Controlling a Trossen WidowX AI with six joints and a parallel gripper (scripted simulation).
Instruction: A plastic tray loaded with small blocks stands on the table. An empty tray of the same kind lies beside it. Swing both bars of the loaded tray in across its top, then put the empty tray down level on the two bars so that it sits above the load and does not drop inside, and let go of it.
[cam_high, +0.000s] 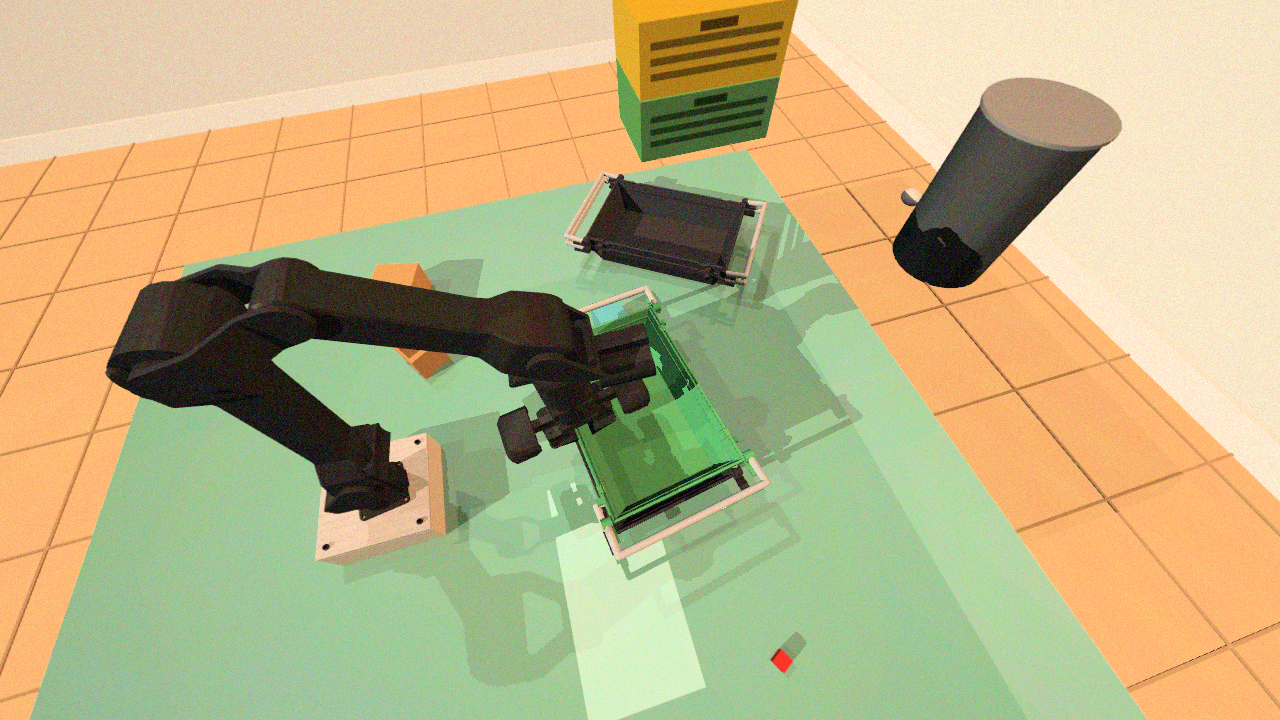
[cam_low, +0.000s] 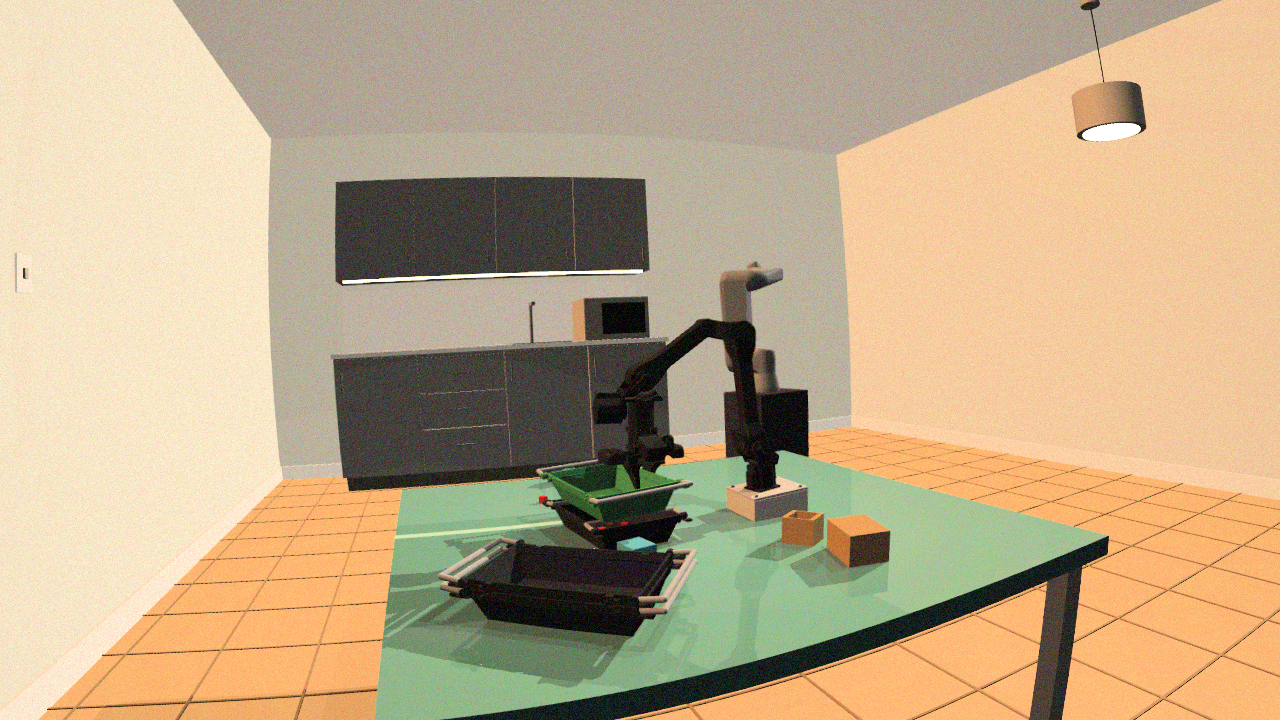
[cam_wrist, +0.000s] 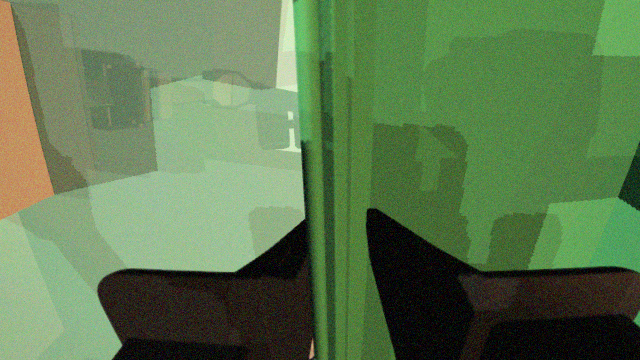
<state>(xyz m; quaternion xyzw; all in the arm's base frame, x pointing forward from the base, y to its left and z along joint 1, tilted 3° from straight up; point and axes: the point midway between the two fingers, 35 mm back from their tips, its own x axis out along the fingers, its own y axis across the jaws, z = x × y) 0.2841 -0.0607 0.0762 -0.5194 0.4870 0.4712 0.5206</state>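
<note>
The green tray is 8 cm ahead of my gripper tip and 3 cm above it.
</note>
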